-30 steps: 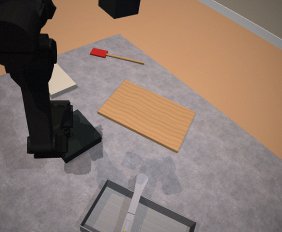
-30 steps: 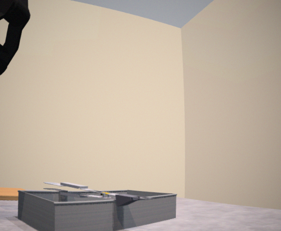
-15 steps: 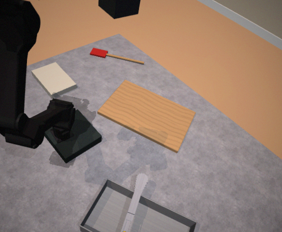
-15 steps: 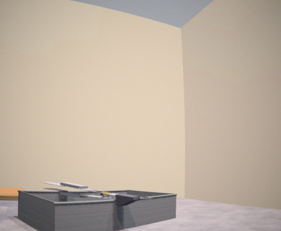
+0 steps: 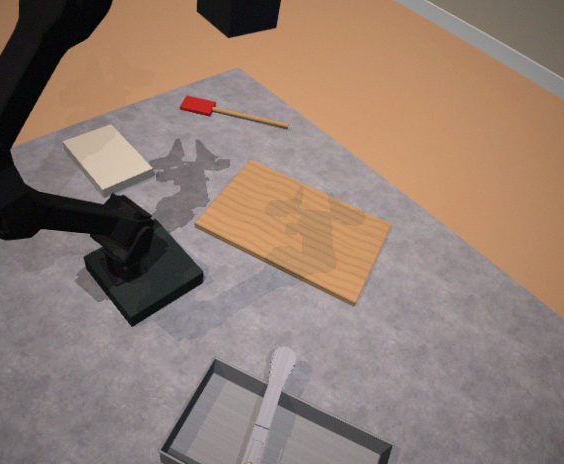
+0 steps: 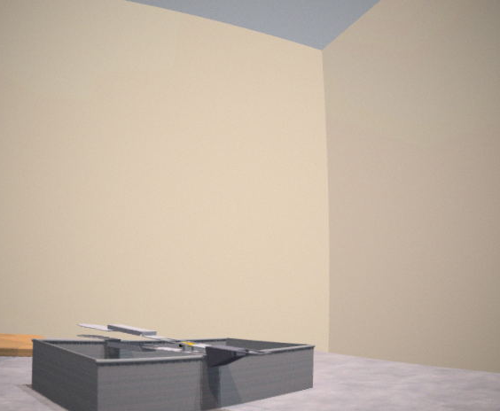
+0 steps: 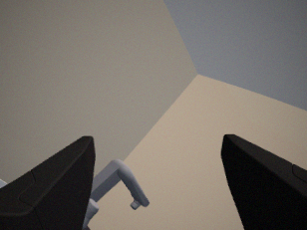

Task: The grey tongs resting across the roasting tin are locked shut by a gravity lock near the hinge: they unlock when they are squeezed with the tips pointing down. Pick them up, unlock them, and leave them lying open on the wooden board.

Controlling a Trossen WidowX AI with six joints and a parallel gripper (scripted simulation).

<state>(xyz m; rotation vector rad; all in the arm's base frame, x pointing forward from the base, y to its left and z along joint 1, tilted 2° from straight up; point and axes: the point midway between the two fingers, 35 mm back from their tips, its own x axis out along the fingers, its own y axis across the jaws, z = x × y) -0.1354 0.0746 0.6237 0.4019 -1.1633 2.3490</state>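
Now: gripper tip 620 mm above the yellow lock piece, 550 mm short of it and 90 mm to the left of it. Round my gripper tip: grey roasting tin (660 mm below, 560 mm ahead, 40 mm to the right); wooden board (680 mm below, 290 mm to the left, 210 mm ahead); cream block (670 mm below, 160 mm behind, 30 mm to the left).
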